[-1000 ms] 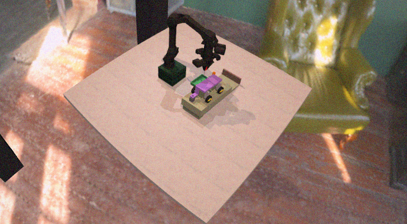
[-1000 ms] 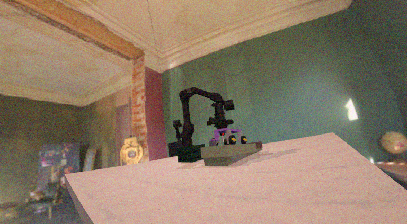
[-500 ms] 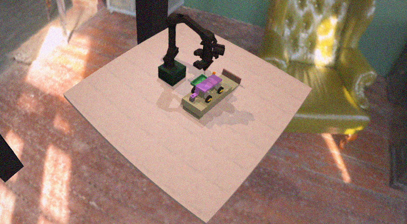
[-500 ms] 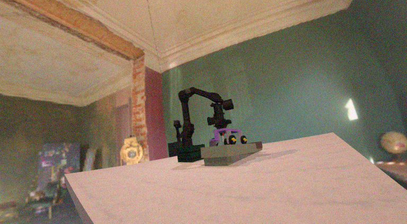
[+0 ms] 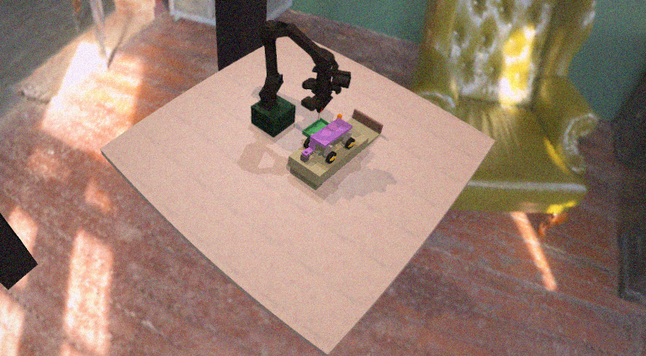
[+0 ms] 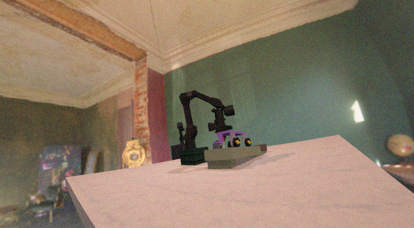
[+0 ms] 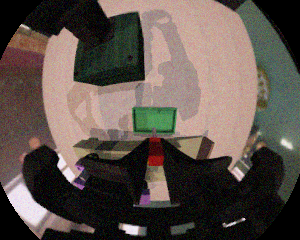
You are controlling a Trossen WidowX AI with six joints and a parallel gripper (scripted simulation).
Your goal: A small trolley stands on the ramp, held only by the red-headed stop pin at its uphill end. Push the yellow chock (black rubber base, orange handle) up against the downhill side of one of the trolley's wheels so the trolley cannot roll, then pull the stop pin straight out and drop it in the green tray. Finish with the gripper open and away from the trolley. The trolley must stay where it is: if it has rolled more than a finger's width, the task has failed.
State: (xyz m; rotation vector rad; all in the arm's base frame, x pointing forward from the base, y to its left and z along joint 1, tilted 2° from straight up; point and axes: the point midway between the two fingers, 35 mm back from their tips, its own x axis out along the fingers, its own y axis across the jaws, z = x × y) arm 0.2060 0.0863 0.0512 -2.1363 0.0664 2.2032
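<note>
Right now my gripper tip is 120 mm above the green tray. The rest, counted from my gripper tip: purple trolley (130 mm ahead, 110 mm to the right); then red-headed stop pin (right at my gripper tip); then yellow chock (80 mm ahead, 30 mm below).
</note>
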